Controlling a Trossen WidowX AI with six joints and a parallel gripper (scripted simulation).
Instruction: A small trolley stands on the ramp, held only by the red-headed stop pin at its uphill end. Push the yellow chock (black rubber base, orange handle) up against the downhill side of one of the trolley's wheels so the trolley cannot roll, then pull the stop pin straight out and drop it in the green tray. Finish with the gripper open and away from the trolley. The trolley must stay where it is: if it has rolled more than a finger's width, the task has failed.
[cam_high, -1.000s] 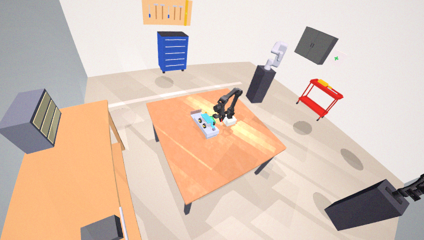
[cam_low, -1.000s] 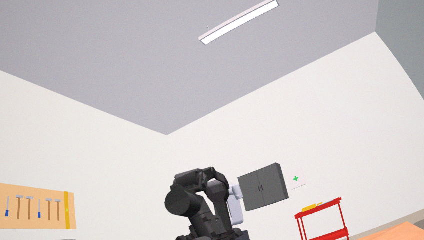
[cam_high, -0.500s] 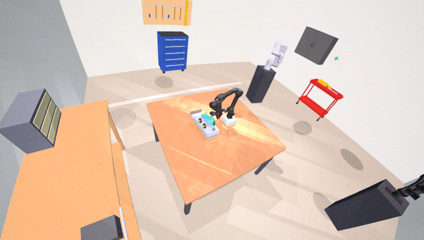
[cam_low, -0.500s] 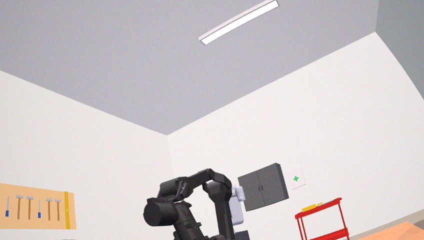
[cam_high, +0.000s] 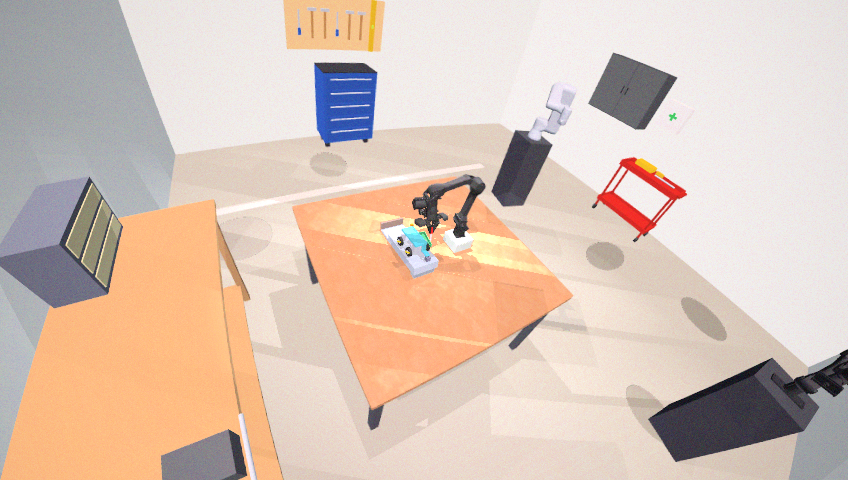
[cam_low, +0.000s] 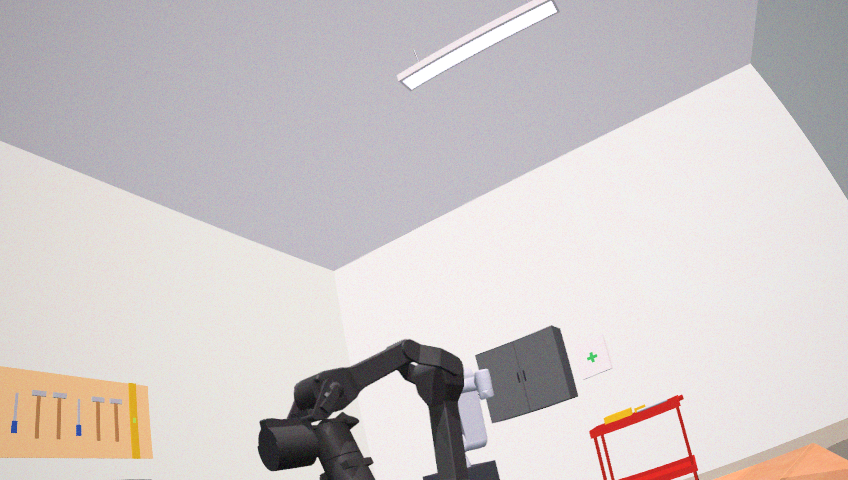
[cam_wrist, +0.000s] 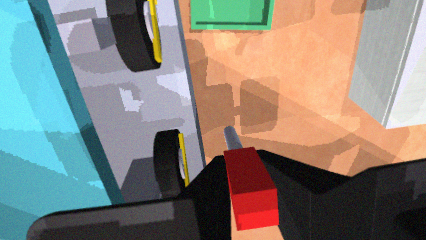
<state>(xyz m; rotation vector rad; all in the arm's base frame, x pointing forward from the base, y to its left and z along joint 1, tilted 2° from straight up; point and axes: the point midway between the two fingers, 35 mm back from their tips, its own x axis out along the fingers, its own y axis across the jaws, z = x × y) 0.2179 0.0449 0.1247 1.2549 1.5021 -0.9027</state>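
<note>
Now: the green tray 160 mm below my gripper tip, 90 mm to the right of it and 10 mm behind it. The rest, counted from my gripper tip: red-headed stop pin (right at my gripper tip); yellow chock (90 mm to the right, 70 mm below, 70 mm ahead); trolley (100 mm ahead, 40 mm below, 10 mm to the left).
</note>
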